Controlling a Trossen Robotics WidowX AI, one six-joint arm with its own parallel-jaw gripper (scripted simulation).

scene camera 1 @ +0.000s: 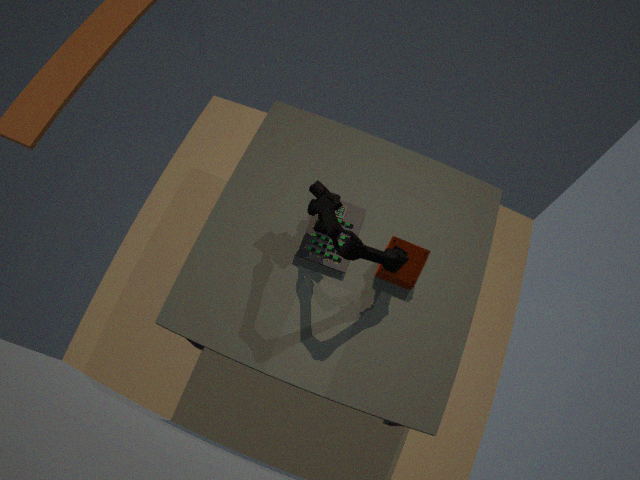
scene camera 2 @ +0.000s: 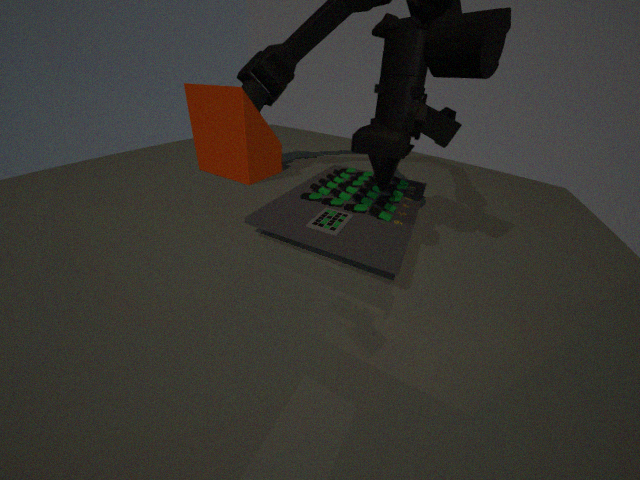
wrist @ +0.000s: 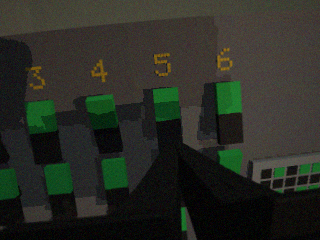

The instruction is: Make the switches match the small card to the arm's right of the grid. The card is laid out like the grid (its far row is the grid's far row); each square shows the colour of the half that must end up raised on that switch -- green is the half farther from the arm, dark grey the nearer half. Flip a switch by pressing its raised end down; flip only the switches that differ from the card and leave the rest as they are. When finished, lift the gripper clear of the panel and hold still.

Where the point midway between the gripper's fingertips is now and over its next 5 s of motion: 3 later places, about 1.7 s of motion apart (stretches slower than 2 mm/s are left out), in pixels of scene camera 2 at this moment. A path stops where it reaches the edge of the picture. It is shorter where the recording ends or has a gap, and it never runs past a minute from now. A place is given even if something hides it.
My gripper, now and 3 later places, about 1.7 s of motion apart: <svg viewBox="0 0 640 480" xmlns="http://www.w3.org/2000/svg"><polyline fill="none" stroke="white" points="383,191 379,202 360,169 358,181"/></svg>
